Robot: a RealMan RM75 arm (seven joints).
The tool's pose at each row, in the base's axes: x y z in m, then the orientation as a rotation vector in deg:
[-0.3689, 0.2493, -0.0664, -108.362, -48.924, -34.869]
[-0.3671, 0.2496, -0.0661, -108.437, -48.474, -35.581]
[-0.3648, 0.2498, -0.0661, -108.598, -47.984, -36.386]
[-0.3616, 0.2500, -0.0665, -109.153, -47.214, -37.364]
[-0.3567, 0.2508, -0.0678, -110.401, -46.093, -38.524]
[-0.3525, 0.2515, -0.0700, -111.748, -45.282, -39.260]
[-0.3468, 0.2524, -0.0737, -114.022, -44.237, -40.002]
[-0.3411, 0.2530, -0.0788, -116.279, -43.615, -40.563]
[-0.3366, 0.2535, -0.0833, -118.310, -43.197, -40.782]
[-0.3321, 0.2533, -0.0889, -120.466, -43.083, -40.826]
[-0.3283, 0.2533, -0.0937, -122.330, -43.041, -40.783]
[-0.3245, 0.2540, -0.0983, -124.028, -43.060, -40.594]
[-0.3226, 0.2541, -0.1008, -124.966, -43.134, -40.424]
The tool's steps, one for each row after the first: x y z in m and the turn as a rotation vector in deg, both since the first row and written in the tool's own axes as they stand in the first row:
[0.0014, 0.0011, 0.0002, -0.372, 0.584, 0.016]
[0.0030, 0.0028, 0.0005, -0.860, 1.201, 0.029]
[0.0048, 0.0055, 0.0011, -1.765, 1.878, 0.213]
[0.0072, 0.0097, 0.0026, -3.347, 2.522, 0.644]
[0.0085, 0.0140, 0.0045, -4.830, 2.734, 1.051]
[0.0098, 0.0201, 0.0072, -7.111, 2.649, 1.715]
[0.0099, 0.0271, 0.0103, -9.295, 2.265, 2.148]
[0.0097, 0.0329, 0.0129, -11.132, 1.693, 2.552]
[0.0085, 0.0396, 0.0154, -12.993, 0.832, 2.826]
[0.0075, 0.0452, 0.0177, -14.567, 0.019, 3.050]
[0.0069, 0.0504, 0.0206, -15.936, -0.826, 3.272]
[0.0063, 0.0532, 0.0218, -16.663, -1.355, 3.376]

